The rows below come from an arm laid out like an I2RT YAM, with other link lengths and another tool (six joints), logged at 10 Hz.
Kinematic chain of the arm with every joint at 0, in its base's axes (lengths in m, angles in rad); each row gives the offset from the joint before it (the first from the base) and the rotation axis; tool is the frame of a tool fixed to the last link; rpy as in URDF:
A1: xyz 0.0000 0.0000 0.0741 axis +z
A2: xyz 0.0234 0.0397 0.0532 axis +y
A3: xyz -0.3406 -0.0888 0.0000 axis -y
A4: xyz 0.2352 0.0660 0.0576 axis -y
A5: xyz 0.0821 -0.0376 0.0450 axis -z
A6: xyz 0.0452 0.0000 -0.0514 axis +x
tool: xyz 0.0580 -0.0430 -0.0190 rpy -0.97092 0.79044 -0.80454
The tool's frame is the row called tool.
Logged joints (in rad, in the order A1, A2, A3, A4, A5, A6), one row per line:
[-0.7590, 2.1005, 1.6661, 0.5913, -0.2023, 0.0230]
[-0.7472, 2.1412, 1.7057, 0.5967, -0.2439, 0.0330]
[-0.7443, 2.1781, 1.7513, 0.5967, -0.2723, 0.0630]
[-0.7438, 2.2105, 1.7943, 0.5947, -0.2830, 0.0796]
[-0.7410, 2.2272, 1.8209, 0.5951, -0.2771, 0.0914]
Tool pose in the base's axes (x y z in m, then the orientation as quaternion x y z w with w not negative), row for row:
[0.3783, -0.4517, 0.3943, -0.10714, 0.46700, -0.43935, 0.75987]
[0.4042, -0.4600, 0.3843, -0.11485, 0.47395, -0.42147, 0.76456]
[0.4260, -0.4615, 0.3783, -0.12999, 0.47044, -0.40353, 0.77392]
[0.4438, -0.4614, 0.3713, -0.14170, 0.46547, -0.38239, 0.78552]
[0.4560, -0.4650, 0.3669, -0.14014, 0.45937, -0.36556, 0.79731]
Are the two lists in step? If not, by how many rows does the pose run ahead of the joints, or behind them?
The pose runs 2 rows behind the joints: the pose in row i belongs to the joints in row i - 2.
